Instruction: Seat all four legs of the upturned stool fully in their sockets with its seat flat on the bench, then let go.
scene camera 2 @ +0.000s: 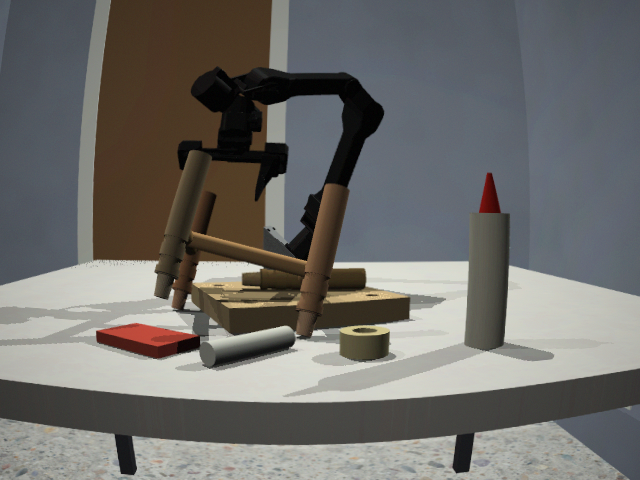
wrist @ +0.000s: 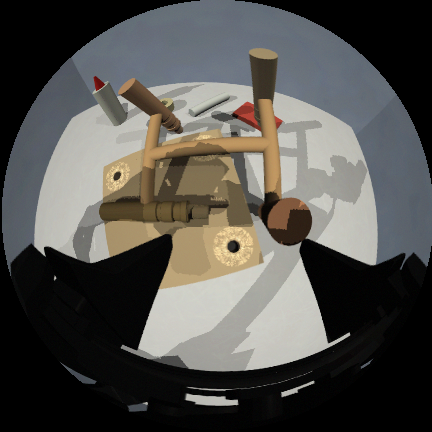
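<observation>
The seat lies flat on the bench, with open sockets visible. The joined leg frame is tilted. An olive leg lies on its side across the seat. A brown leg slants with its tip beside the seat's front edge. Another olive leg and a dark brown leg slant with their tips off the seat's left side in the scene view. My gripper is open and empty above the frame.
A red block, a grey cylinder and a yellowish ring lie in front of the seat. A tall grey bottle with a red tip stands at the right in the scene view.
</observation>
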